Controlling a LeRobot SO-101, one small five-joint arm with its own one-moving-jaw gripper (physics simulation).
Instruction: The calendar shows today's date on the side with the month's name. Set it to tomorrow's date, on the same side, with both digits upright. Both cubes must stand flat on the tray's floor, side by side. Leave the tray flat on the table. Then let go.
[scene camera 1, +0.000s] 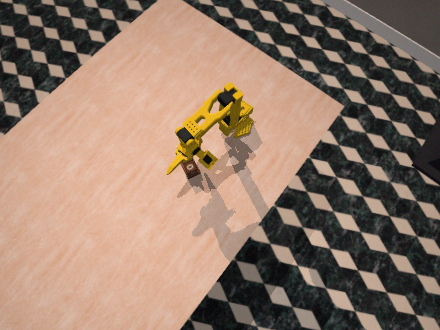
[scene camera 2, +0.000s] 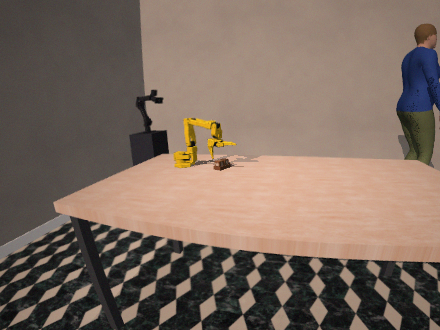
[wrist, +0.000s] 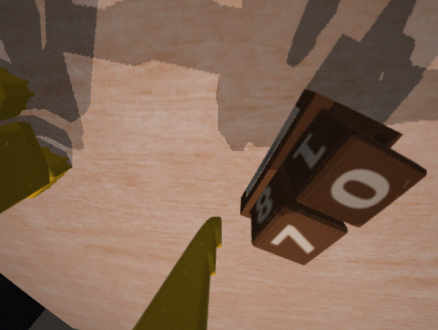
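Pixels of known places: end effector, tool point: (scene camera 2: 213, 158) (wrist: 221, 227); arm's base, origin of the base link: (scene camera 1: 232, 127) (scene camera 2: 188, 165) (wrist: 27, 129).
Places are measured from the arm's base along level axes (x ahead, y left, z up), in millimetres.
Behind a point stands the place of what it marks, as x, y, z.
The brown calendar (scene camera 1: 190, 169) (scene camera 2: 221, 164) rests on the table below the gripper. In the wrist view its tray (wrist: 316, 105) {192, 13, 17} has a pale strip along its left side; no month name can be read there. The cube (wrist: 320, 191) {191, -13, 42} at the upper right has 0 on top and 1 on its side towards the strip. The cube (wrist: 324, 232) {198, -35, 42} at the lower left has 7 on top and 8 on that side. The 0 cube looks larger; whether both stand flat is hidden. My gripper (scene camera 2: 223, 151) (wrist: 142, 194) is wide open and empty; one jaw tip is left of the 7 cube.
The wooden table (scene camera 1: 100, 200) {458, -170, 0} (scene camera 2: 300, 200) {565, -360, 0} carries the yellow arm (scene camera 1: 207, 115) {108, -16, 232} (scene camera 2: 190, 135) {36, -21, 162}. Shadows of the arm fall around the calendar. A black arm (scene camera 2: 145, 112) stands on a dark pedestal behind the table, and a person (scene camera 2: 419, 90) stands at the far right.
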